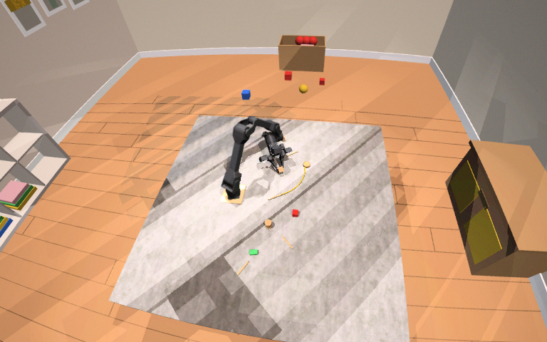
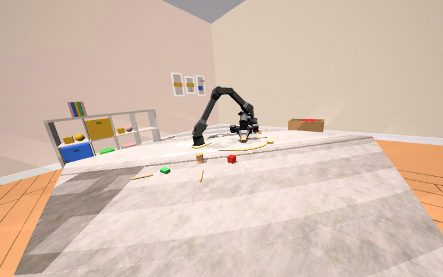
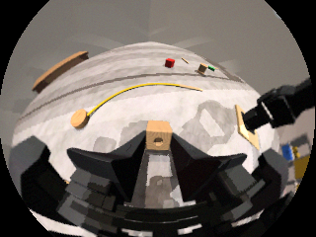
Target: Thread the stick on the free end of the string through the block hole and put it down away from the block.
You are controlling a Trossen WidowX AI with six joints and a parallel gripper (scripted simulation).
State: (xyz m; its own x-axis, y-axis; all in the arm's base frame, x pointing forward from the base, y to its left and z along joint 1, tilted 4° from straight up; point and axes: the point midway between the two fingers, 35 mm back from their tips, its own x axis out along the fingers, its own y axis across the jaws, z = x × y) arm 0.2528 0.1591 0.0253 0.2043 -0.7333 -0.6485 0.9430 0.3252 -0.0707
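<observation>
My gripper tip is now right at the small wooden block. Also, from my gripper tip: round wooden button: 150 mm ahead, 30 mm to the left, 20 mm below; red cube: 60 mm ahead, 280 mm to the right, 10 mm below; loose stick: 90 mm ahead, 140 mm to the left, 20 mm below.
</observation>
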